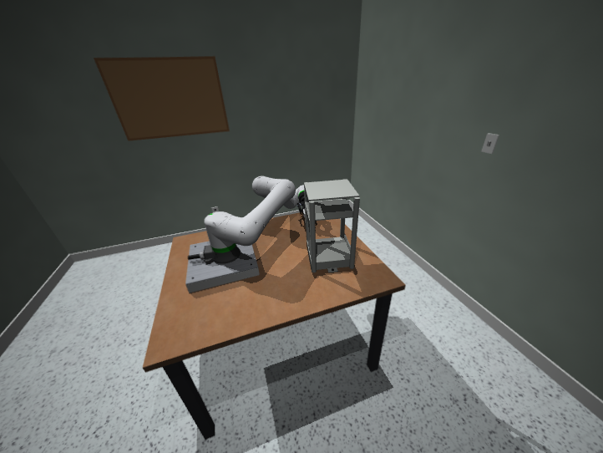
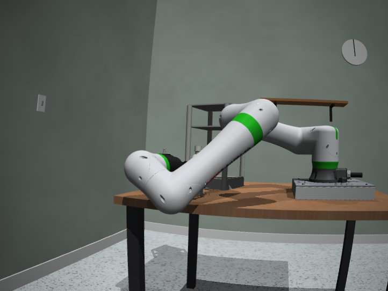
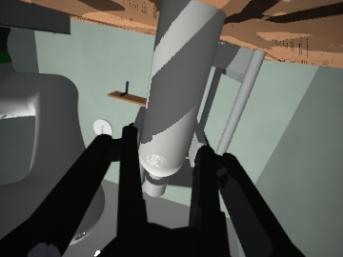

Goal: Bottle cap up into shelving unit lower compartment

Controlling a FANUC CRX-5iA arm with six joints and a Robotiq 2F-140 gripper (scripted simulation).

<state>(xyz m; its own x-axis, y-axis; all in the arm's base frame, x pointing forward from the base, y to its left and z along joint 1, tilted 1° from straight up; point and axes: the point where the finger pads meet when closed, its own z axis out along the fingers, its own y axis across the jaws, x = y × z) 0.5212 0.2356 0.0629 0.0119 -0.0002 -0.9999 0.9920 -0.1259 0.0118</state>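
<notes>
Now: hand 1 cm below the bottle. Also, from my hand: shelving unit: 33 cm to the right, 9 cm above, 3 cm ahead.
</notes>
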